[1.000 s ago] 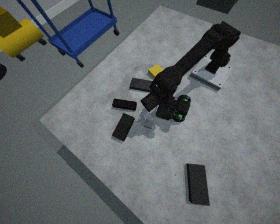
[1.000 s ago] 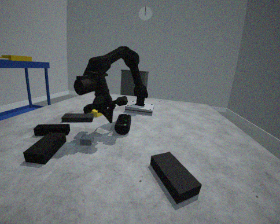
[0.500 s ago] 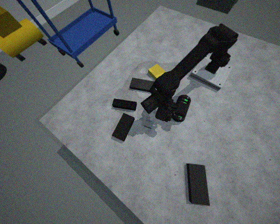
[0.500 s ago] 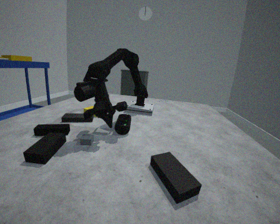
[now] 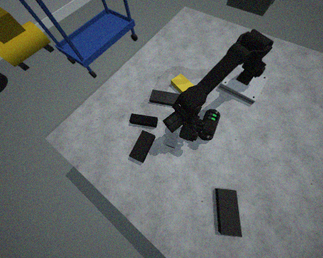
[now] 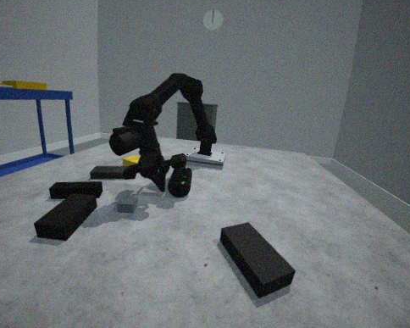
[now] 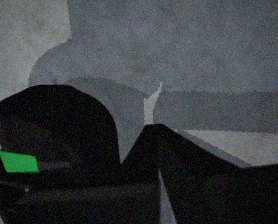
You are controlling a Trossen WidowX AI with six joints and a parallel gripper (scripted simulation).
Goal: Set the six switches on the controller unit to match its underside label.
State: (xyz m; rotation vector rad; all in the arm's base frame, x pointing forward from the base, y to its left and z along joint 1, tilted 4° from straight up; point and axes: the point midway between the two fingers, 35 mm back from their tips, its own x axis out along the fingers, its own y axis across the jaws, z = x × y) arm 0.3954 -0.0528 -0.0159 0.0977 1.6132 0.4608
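Right now my gripper tip is 11 cm short of the grey cube, 5 cm to the left of it and 1 cm below it. Round my gripper tip: yellow block 18 cm behind, 20 cm to the right, 1 cm above; then dark block 19 cm ahead, 27 cm to the left, 1 cm above.
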